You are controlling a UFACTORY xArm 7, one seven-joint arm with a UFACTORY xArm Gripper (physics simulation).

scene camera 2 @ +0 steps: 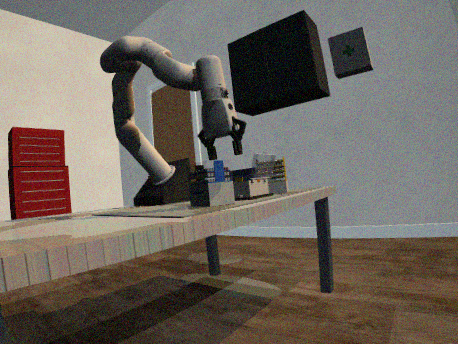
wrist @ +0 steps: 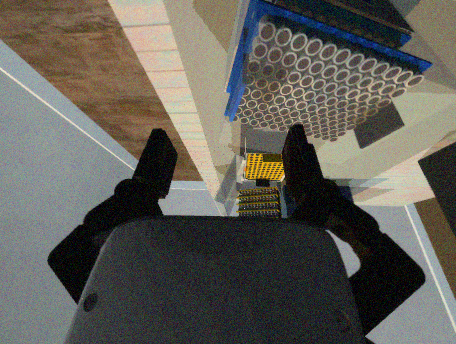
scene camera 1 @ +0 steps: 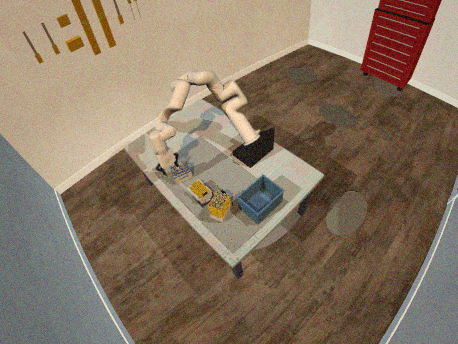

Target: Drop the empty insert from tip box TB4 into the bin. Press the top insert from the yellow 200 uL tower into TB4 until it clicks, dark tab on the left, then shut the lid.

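Note:
My gripper (scene camera 1: pixel 168 169) (scene camera 2: pixel 225 154) (wrist: pixel 226 140) is open and empty above and beside a blue-edged tip tower (scene camera 1: pixel 181 173) (scene camera 2: pixel 213 192) (wrist: pixel 325 75). The open tip box, which looks like TB4 (scene camera 1: pixel 201 192) (scene camera 2: pixel 254 189), stands beyond that tower. A yellow perforated insert (wrist: pixel 264 169) shows in it, with a dark tab (wrist: pixel 262 182) on its far side in the wrist view; its lid looks raised. The yellow tower (scene camera 1: pixel 219 205) (scene camera 2: pixel 272 170) (wrist: pixel 259 202) stands past the box and holds rows of tips. The blue bin (scene camera 1: pixel 250 210) stands beside the yellow tower. The box label is not legible.
The towers and box stand in a row near one long edge of the table (scene camera 1: pixel 235 254). A black block (scene camera 1: pixel 254 148) sits by the arm's base. A dark wall cabinet (scene camera 2: pixel 275 65) hangs in the background, and a red tool cabinet (scene camera 1: pixel 395 50) (scene camera 2: pixel 39 192) stands away from the table.

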